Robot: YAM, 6 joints.
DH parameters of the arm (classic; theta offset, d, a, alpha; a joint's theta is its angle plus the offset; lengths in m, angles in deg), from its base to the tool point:
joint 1: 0 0.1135 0.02 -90
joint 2: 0 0 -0.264 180
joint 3: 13.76 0 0.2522 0
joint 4: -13.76 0 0.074 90
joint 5: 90 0 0 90
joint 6: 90 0.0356 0 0
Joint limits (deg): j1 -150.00..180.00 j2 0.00..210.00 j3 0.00..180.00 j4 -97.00..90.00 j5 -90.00..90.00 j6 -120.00..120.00
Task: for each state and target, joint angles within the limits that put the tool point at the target. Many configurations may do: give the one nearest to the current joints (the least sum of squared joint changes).
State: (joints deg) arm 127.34 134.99 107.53 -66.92 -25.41 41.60
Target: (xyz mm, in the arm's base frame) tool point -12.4 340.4 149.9
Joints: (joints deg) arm 89.94 121.12 85.31 -81.88 -21.03 41.60
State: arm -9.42 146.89 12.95 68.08 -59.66 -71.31
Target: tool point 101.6 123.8 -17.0
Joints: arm 38.94 139.16 9.79 70.72 -65.70 -71.31
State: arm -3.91 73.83 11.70 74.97 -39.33 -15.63
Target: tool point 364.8 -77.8 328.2
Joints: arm -15.02 97.20 59.71 69.00 -33.05 -15.63
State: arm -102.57 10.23 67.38 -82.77 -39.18 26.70
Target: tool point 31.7 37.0 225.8
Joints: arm -89.34 0.00 35.42 -97.00 -64.48 26.70
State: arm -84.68 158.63 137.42 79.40 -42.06 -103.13
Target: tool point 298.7 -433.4 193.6
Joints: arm -58.44 147.20 102.15 90.00 -51.05 -103.13
